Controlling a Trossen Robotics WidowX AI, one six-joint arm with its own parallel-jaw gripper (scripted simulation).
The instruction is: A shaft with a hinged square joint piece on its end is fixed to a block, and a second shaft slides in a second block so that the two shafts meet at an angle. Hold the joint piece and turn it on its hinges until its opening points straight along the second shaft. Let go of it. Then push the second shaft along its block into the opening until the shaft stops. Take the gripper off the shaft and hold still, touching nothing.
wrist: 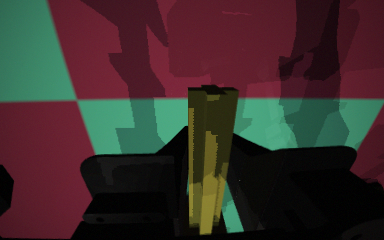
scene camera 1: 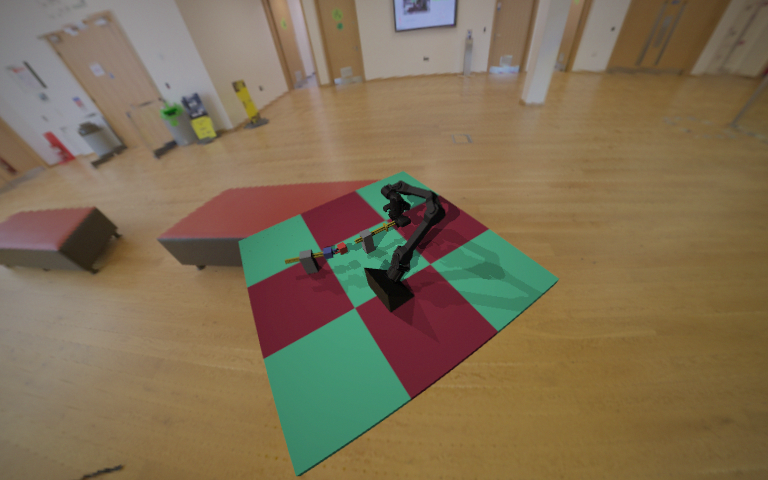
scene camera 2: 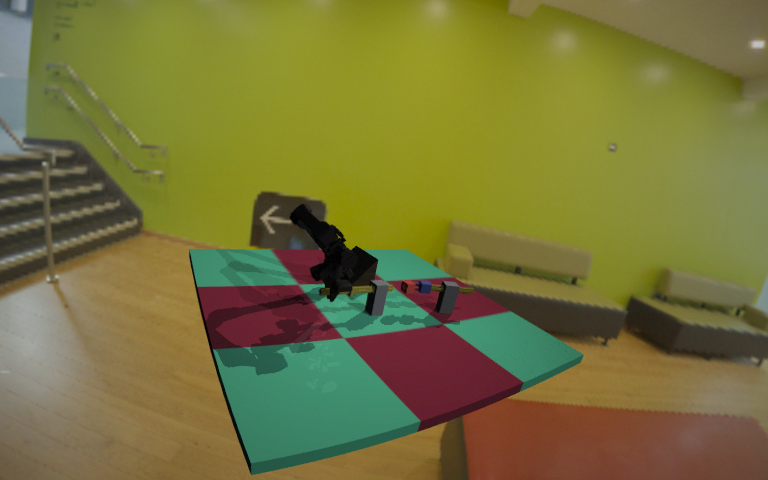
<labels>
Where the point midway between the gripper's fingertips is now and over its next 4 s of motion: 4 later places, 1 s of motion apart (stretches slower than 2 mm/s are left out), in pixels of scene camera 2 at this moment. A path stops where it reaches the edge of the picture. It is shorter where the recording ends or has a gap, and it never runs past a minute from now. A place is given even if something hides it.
My gripper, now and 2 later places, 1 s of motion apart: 330, 300; 338, 299; 350, 298
</labels>
